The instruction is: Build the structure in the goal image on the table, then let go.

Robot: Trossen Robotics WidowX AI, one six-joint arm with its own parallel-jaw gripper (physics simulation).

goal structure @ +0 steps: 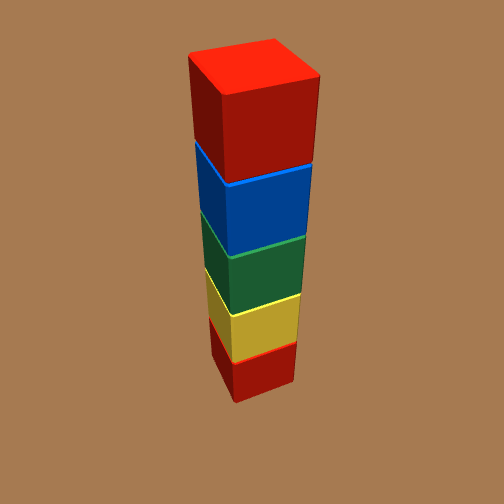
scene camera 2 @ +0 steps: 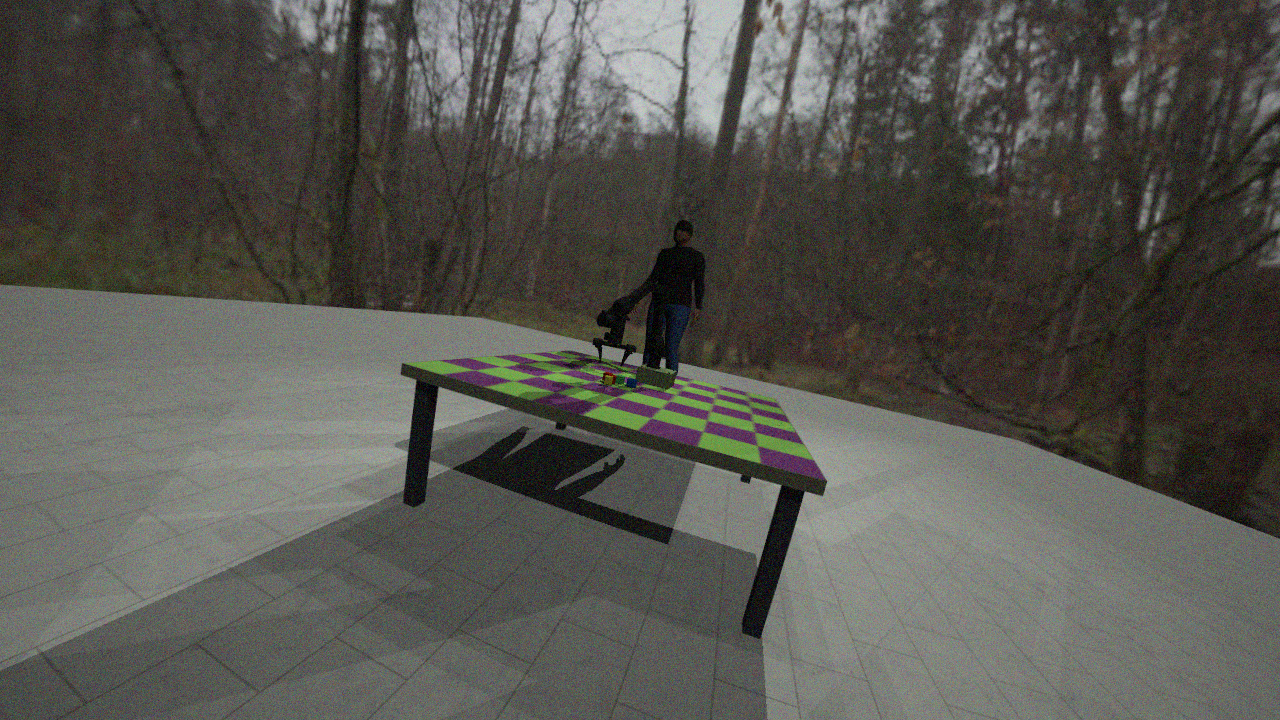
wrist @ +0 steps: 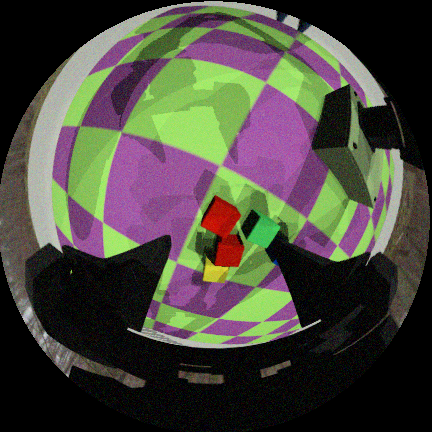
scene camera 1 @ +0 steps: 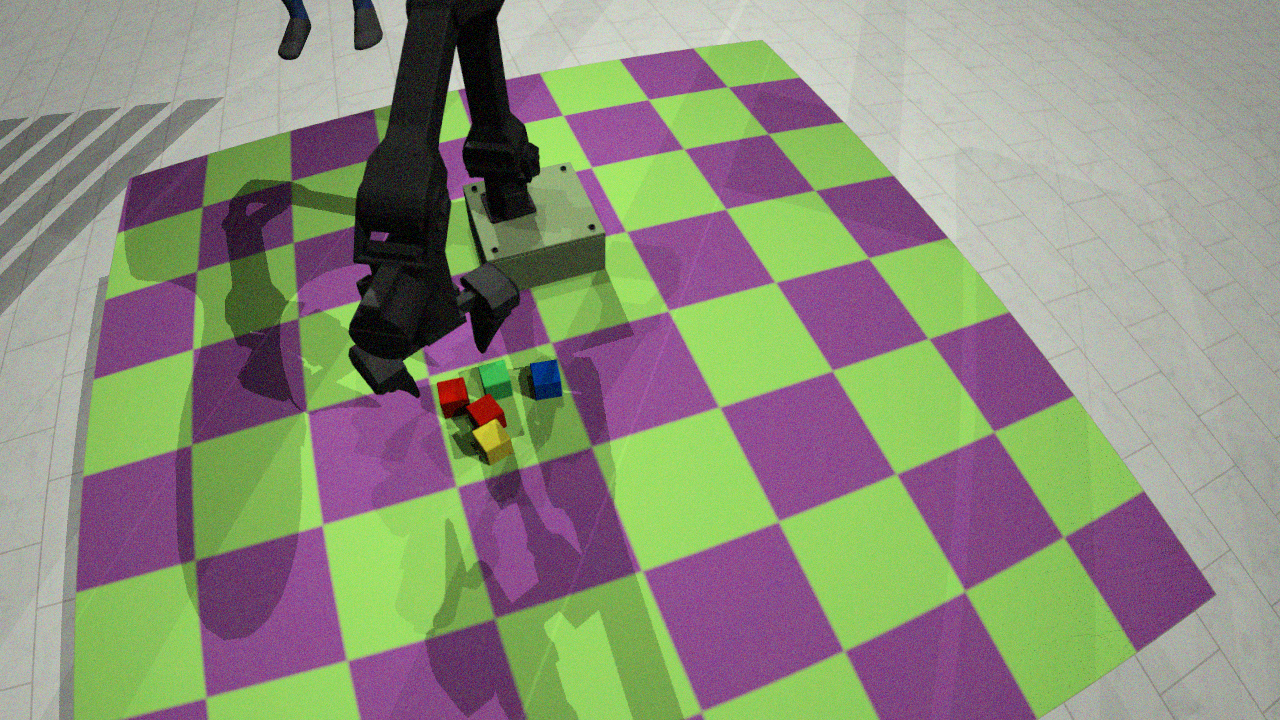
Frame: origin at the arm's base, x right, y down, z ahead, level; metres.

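Where they show: gripper, fingertip midpoint: (scene camera 2: 610,364) (wrist: 224,242) (scene camera 1: 449,372); arm's base at its link origin: (scene camera 2: 653,367) (scene camera 1: 508,203).
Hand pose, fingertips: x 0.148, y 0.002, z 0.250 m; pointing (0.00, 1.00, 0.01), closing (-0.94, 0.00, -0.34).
Observation:
Each offset is from my fingertips to the centre of the thing.
My gripper (scene camera 1: 448,370) (scene camera 2: 612,362) (wrist: 224,242) is open and empty, above and a little behind the cubes. A red cube @(dy +0.054, dx +0.003, dz -0.004 m) (scene camera 1: 452,395) (wrist: 220,216) lies nearest the left finger in scene camera 1. A second red cube @(dy +0.054, dx -0.026, dz +0.037 m) (scene camera 1: 486,411) (wrist: 229,251) lies close to it, with a yellow cube @(dy +0.054, dx -0.023, dz +0.072 m) (scene camera 1: 492,440) (scene camera 2: 607,379) (wrist: 215,272) at its front. A green cube @(dy +0.054, dx -0.051, dz -0.008 m) (scene camera 1: 494,379) (wrist: 263,229) lies behind the second red one. A blue cube @(dy +0.054, dx -0.109, dz +0.013 m) (scene camera 1: 545,378) (scene camera 2: 631,383) lies apart to the right; in the wrist view a finger hides most of it. No stacking shows.
The checkered table (scene camera 1: 810,443) (scene camera 2: 644,437) carries the arm's grey base box (scene camera 1: 550,219) (scene camera 2: 656,377) (wrist: 345,167), behind the cubes in scene camera 1. Arm shadows fall across the cubes. A person (scene camera 2: 677,277) stands behind the table.

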